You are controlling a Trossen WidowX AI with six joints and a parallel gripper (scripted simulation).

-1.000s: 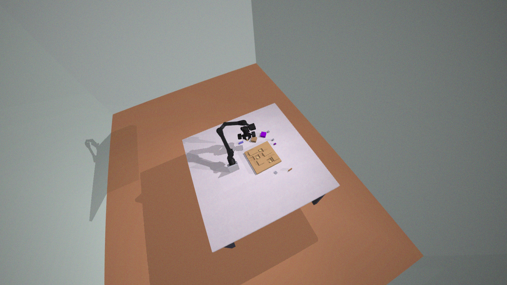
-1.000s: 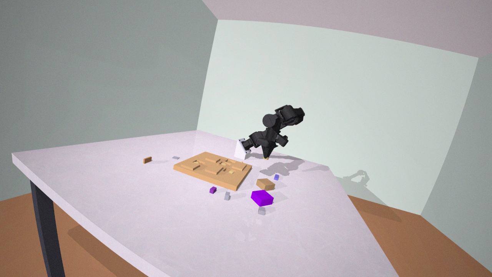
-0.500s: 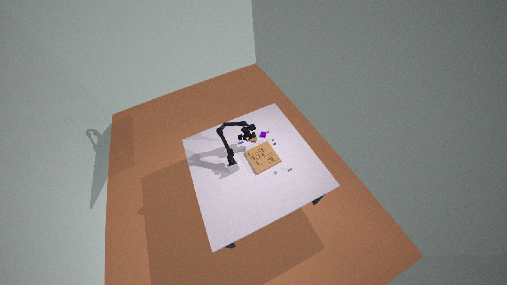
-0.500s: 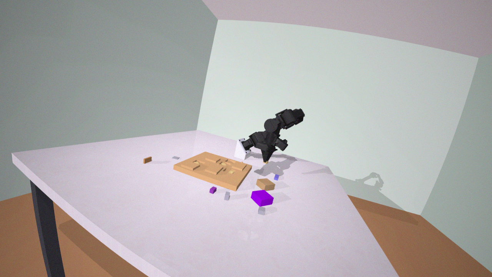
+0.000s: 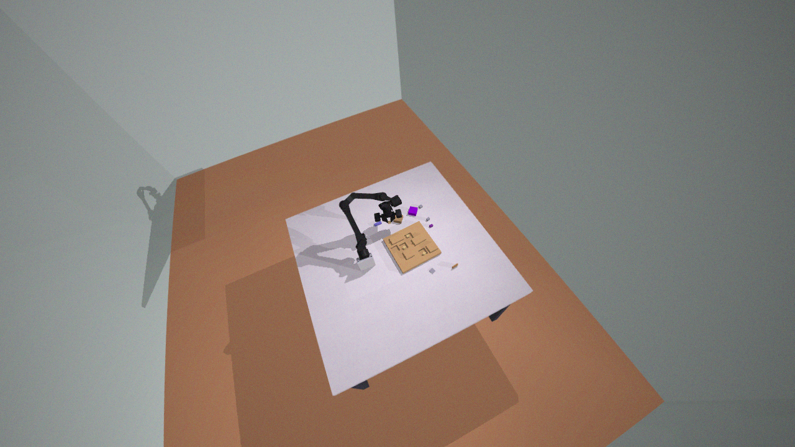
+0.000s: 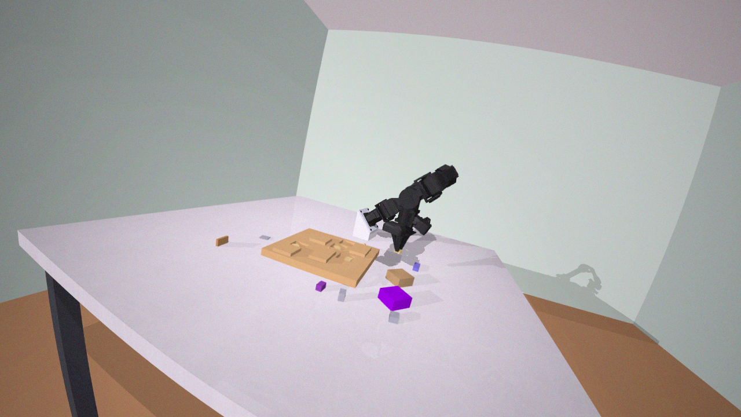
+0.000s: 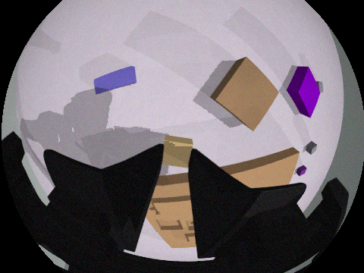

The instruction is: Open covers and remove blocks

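The brown box lies 8 cm ahead of my gripper tip, 4 cm to the left of it and 5 cm below it. Also, from my gripper tip: large purple block 20 cm ahead, 7 cm to the left, 5 cm below; blue piece 8 cm behind, 6 cm to the left, 6 cm below; small purple cube 28 cm ahead, 10 cm to the right, 6 cm below.
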